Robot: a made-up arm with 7 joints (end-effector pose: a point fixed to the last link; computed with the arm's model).
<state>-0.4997 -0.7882 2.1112 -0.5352 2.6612 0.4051 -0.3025</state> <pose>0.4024 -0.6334 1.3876 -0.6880 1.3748 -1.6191</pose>
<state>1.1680 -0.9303 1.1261 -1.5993 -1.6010 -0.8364 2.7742</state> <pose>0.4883 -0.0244 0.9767 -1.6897 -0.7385 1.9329</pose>
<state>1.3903 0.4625 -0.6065 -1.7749 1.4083 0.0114 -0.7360</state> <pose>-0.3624 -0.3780 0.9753 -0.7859 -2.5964 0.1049</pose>
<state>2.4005 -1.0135 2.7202 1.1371 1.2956 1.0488 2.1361</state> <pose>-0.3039 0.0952 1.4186 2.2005 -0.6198 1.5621</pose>
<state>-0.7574 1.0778 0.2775 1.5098 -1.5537 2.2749 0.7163</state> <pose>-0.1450 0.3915 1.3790 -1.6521 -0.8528 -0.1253</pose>
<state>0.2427 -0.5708 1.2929 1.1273 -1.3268 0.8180 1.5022</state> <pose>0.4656 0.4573 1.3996 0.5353 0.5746 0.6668</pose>
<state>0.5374 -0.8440 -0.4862 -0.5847 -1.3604 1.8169 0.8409</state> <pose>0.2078 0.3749 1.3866 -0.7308 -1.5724 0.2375</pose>
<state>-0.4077 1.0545 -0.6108 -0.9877 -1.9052 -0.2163 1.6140</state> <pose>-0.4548 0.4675 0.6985 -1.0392 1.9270 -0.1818</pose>
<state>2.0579 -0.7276 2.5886 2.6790 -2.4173 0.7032 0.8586</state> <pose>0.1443 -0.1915 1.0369 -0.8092 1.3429 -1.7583</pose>
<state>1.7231 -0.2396 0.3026 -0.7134 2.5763 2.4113 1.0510</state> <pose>-0.0263 0.0797 1.5323 -0.7801 -1.2956 0.0074</pose>
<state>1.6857 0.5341 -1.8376 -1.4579 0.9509 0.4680 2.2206</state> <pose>-0.3534 -0.1655 1.3107 1.2769 -0.4766 1.9537</pose>
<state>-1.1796 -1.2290 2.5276 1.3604 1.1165 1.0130 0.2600</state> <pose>0.3978 -0.2180 1.2741 2.0378 0.5670 2.0568</pose>
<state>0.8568 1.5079 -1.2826 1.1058 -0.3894 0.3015 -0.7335</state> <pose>-0.0406 -0.8756 0.8973 0.4618 0.1993 -0.0421</pose>
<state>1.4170 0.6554 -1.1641 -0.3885 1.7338 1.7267 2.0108</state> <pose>-0.0356 -0.4778 1.4576 -0.7998 -0.0662 -2.0486</pose>
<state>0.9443 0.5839 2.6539 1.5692 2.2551 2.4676 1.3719</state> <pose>-0.2745 -0.3383 0.8260 0.6726 2.3531 0.2297</pose>
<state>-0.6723 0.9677 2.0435 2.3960 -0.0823 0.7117 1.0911</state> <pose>0.1379 0.3541 0.7380 -0.7965 0.7992 -0.4120</pose>
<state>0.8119 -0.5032 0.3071 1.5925 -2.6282 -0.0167 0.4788</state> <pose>0.3554 0.7260 1.0328 -1.6538 -0.6305 -0.6010</pose>
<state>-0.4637 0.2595 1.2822 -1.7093 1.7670 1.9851 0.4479</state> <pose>-0.3391 -0.3135 1.2055 -0.4085 0.6091 -1.8307</pose>
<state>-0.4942 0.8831 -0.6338 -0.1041 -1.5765 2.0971 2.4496</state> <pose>-0.4715 0.4414 1.2316 -0.9233 -1.9136 0.1310</pose>
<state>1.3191 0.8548 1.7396 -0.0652 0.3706 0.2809 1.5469</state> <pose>-0.1172 -0.6063 1.4391 0.4048 -1.0830 -2.6198</pose>
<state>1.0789 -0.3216 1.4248 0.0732 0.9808 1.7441 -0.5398</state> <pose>0.2310 0.3743 1.5276 2.1081 0.1977 1.6879</pose>
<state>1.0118 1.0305 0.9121 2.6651 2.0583 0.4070 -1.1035</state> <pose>-0.0872 0.2048 0.7767 -0.2228 0.8187 2.3927</pose>
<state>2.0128 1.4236 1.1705 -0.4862 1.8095 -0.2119 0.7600</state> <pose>0.5137 -0.7450 0.7017 0.9901 1.5217 -1.3297</pose>
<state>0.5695 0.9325 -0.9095 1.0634 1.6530 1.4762 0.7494</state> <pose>0.0547 -0.5057 1.3440 2.4307 -1.1313 1.3615</pose>
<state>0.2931 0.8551 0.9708 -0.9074 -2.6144 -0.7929 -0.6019</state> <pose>-0.4395 -0.5484 0.8583 1.1359 0.4115 0.0337</pose>
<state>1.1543 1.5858 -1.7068 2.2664 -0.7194 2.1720 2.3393</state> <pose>0.3666 -0.4803 0.7235 -2.9420 0.2751 -0.4017</pose>
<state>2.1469 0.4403 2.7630 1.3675 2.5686 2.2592 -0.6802</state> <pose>0.3042 -0.3941 0.9541 1.5490 -1.0762 -1.9527</pose>
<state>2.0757 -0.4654 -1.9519 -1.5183 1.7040 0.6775 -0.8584</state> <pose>-0.5530 0.2769 1.1177 1.2536 2.3020 -1.5533</pose>
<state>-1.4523 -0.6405 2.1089 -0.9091 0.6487 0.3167 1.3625</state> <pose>-0.2532 -0.7207 1.2531 1.6417 -0.8145 1.8284</pose>
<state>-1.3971 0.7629 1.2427 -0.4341 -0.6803 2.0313 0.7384</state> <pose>-0.4632 0.4512 1.2025 -0.8600 -2.2932 1.0665</pose>
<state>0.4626 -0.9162 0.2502 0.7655 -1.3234 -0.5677 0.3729</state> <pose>0.8635 0.3290 1.0677 -0.9378 1.3220 -1.0014</pose>
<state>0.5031 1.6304 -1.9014 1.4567 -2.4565 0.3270 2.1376</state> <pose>-0.2419 -0.8218 0.7180 1.1351 -0.2410 -2.5457</pose>
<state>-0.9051 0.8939 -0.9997 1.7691 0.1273 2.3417 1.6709</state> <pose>-0.5030 -0.1077 1.1812 0.4319 -2.3945 -0.0619</pose>
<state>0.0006 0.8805 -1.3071 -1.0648 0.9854 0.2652 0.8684</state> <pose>-0.5937 0.3061 1.1894 -0.2411 -1.5332 0.0480</pose>
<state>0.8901 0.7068 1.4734 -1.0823 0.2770 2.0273 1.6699</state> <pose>0.1991 -0.4693 1.2265 -0.5162 0.1324 -0.6904</pose>
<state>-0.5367 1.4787 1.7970 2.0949 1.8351 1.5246 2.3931</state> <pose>0.0685 0.3008 0.6802 2.4535 0.7635 -0.1817</pose>
